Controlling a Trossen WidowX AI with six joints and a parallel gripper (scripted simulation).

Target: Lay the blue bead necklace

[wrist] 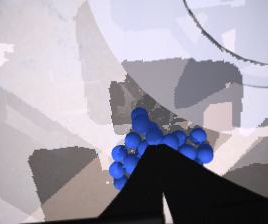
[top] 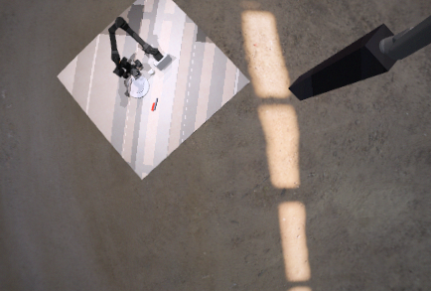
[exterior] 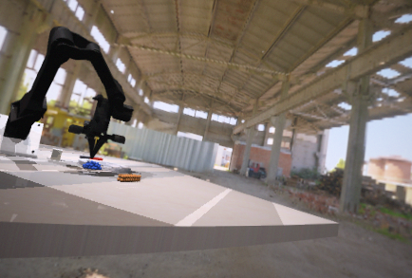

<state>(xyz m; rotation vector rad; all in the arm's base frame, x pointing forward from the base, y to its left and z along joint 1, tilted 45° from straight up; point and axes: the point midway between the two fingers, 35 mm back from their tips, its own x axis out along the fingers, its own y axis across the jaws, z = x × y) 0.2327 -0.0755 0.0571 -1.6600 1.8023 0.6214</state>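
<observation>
The round white bead board lies 8 cm ahead of my gripper tip, 8 cm to the left of it and 2 cm below it. Also, from my gripper tip: small white block (10 cm behind, 9 cm to the left, 1 cm below); red pen-like object (10 cm ahead, 31 cm to the left, 3 cm below).
</observation>
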